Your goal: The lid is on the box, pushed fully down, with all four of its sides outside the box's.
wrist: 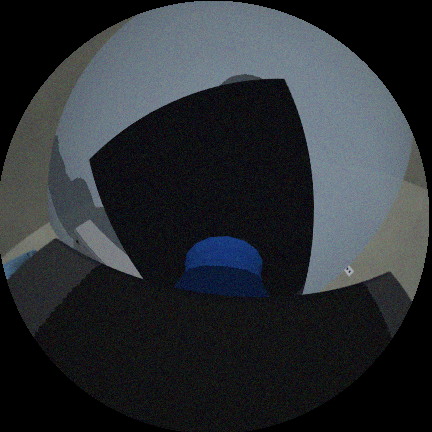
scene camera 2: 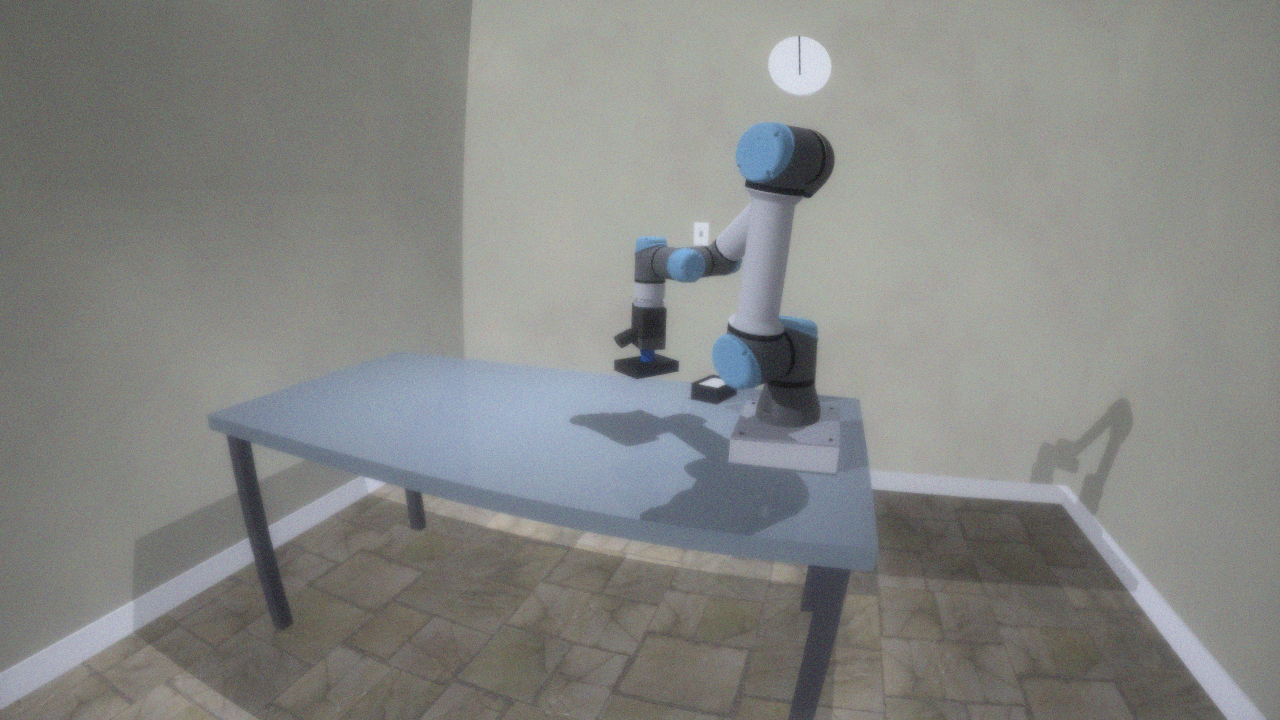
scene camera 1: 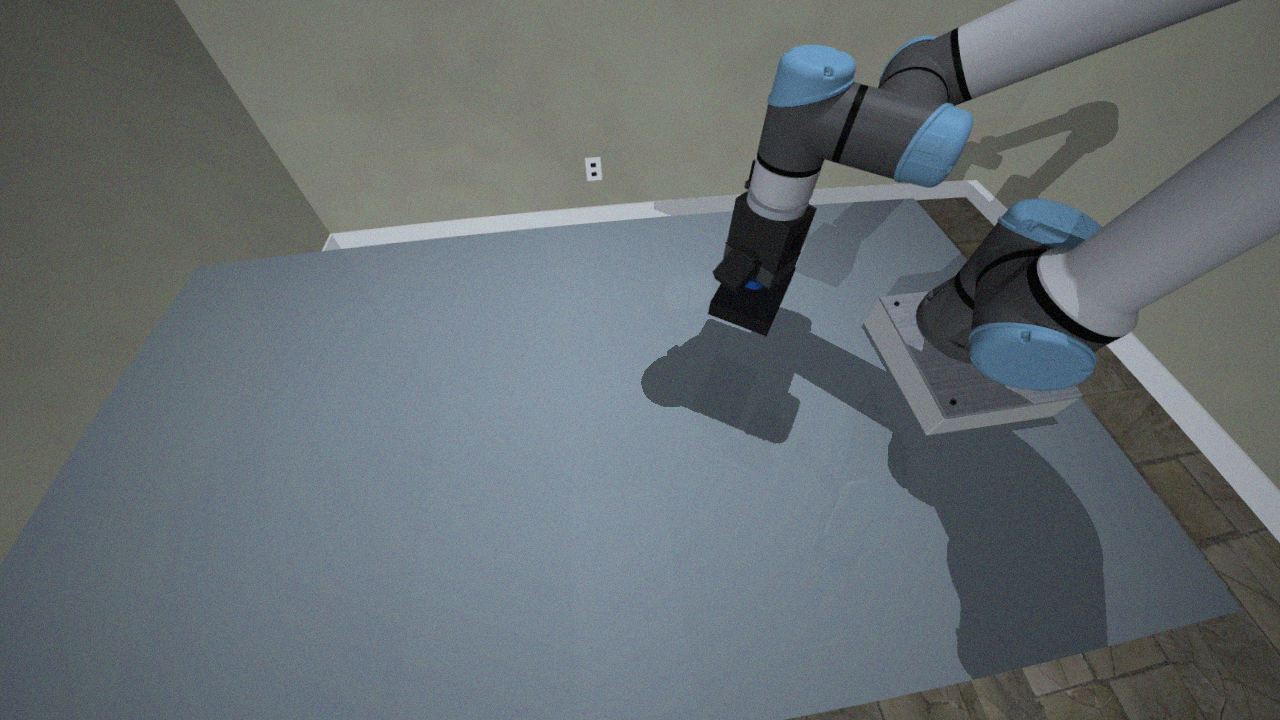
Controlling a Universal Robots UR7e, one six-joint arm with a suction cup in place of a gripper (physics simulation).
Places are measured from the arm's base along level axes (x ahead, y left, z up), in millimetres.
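Pixels of known places: hand, its tool point: (wrist: 224,252) (scene camera 2: 647,364) (scene camera 1: 751,287); arm's base, origin of its link: (scene camera 2: 788,415) (scene camera 1: 962,326).
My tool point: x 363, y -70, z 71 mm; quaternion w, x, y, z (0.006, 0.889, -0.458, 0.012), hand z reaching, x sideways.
Ahead of a thing's pixels: the offset from my tool point to its top centre. Level surfaces: height alone.
The black lid @[dx -1, dy +6, dz +14 mm] (scene camera 1: 742,310) (scene camera 2: 657,367) (wrist: 210,165) is a flat square held roughly level in the air above the table. My gripper's blue suction cup (scene camera 1: 753,284) (scene camera 2: 646,355) (wrist: 223,255) is pressed on its top face and holds it. The box @[dx -130, dy -262, dz -94 mm] (scene camera 2: 707,393) is small and black with something white showing in its open top. It stands on the table in scene camera 2, right of the lid and lower, close to the arm's base. The box does not show in scene camera 1 or the wrist view. The lid's underside is hidden in the wrist view.
The blue-grey table @[dz -142 mm] (scene camera 1: 358,447) (scene camera 2: 402,420) carries the arm's pale base plate (scene camera 1: 908,376) (scene camera 2: 783,454) at its right end. The arm's shadow falls across the table. Walls stand behind the table, with an outlet (scene camera 1: 593,168) (scene camera 2: 700,233) on one.
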